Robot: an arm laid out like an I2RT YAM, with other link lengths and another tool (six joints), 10 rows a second.
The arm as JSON. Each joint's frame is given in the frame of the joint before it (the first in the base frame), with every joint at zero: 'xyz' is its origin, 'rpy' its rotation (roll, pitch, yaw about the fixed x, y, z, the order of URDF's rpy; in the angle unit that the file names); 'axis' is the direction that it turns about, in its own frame. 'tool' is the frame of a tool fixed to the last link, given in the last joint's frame.
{
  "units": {
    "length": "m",
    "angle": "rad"
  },
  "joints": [
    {
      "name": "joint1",
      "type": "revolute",
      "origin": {
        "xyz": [
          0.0,
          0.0,
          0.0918
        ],
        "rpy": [
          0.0,
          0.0,
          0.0
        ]
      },
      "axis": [
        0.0,
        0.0,
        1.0
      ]
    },
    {
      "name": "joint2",
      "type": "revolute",
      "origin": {
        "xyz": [
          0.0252,
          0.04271,
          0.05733
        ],
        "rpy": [
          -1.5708,
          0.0,
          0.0
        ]
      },
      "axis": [
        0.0,
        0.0,
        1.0
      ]
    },
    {
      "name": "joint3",
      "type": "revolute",
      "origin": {
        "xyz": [
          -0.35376,
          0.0,
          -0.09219
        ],
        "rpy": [
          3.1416,
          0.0,
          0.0
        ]
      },
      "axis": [
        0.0,
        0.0,
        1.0
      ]
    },
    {
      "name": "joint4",
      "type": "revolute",
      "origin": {
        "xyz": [
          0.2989,
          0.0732,
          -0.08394
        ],
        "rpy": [
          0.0,
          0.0,
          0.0
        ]
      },
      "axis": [
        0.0,
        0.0,
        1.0
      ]
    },
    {
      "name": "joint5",
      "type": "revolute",
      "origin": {
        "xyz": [
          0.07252,
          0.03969,
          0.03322
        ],
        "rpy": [
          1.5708,
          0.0,
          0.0
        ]
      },
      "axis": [
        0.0,
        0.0,
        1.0
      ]
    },
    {
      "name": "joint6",
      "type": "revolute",
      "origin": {
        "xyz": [
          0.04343,
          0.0,
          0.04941
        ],
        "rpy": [
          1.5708,
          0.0,
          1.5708
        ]
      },
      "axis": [
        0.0,
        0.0,
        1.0
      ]
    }
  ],
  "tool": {
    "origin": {
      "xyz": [
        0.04,
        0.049,
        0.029
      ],
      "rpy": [
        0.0,
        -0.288,
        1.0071
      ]
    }
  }
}
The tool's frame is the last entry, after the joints.
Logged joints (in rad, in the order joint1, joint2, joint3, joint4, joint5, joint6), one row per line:
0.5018, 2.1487, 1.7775, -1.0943, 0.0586, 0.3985
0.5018, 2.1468, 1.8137, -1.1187, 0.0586, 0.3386
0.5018, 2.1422, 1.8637, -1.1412, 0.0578, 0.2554
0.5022, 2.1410, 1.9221, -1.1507, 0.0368, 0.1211
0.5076, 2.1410, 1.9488, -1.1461, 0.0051, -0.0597
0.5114, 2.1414, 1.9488, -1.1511, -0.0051, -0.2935
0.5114, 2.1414, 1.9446, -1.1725, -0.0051, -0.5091
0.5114, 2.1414, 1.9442, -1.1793, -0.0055, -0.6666
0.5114, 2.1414, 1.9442, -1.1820, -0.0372, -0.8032
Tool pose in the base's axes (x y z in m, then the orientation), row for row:
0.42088, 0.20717, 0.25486, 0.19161, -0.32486, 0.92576, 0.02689
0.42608, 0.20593, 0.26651, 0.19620, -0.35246, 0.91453, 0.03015
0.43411, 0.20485, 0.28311, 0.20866, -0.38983, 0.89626, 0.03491
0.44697, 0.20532, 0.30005, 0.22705, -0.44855, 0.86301, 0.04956
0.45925, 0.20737, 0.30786, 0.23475, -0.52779, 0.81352, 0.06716
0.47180, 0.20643, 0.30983, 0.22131, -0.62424, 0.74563, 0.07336
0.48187, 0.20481, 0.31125, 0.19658, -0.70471, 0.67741, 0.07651
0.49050, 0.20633, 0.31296, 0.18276, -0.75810, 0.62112, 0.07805
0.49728, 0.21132, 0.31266, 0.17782, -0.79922, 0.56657, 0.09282
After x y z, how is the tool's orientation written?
As a quaternion, w x y z.
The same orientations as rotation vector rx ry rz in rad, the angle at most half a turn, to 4 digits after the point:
-0.9122, 2.5995, 0.0755
-0.9873, 2.5617, 0.0845
-1.0847, 2.4938, 0.0971
-1.2360, 2.3780, 0.1366
-1.4484, 2.2326, 0.1843
-1.7253, 2.0608, 0.2028
-1.9735, 1.8971, 0.2143
-2.1390, 1.7525, 0.2202
-2.2611, 1.6029, 0.2626

